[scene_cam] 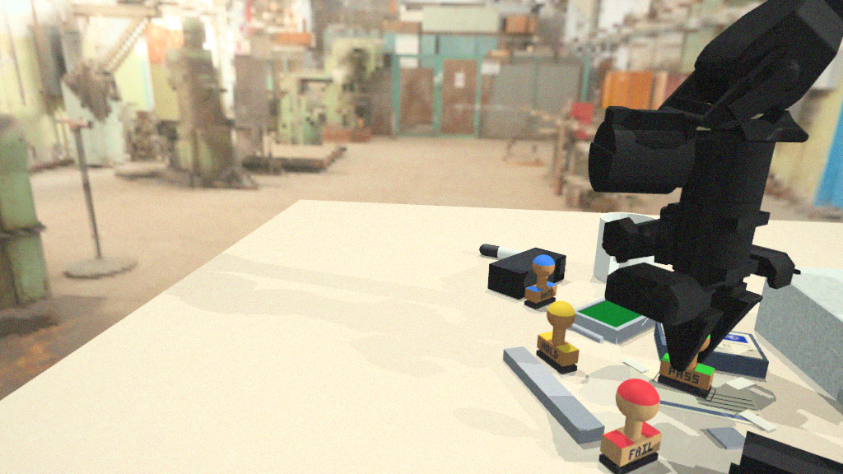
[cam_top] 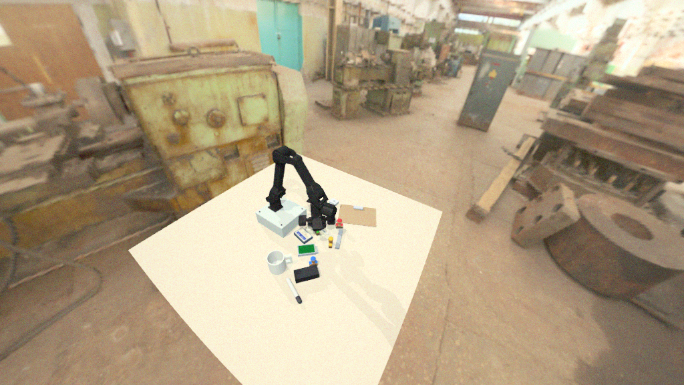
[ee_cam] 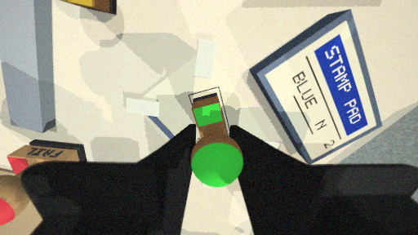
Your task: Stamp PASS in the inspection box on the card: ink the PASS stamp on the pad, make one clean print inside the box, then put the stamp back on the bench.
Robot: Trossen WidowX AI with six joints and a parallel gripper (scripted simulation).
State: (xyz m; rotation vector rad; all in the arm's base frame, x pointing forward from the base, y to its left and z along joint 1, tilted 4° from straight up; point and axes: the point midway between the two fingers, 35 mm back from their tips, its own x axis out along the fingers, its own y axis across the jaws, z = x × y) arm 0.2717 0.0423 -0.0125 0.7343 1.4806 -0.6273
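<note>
The PASS stamp is right at my gripper tip. Also, from my gripper tip: card 1 cm to the left, 2 cm below; yellow HOLD stamp 11 cm ahead, 2 cm to the right; blue stamp pad box 4 cm behind, 7 cm to the right, 1 cm below.
</note>
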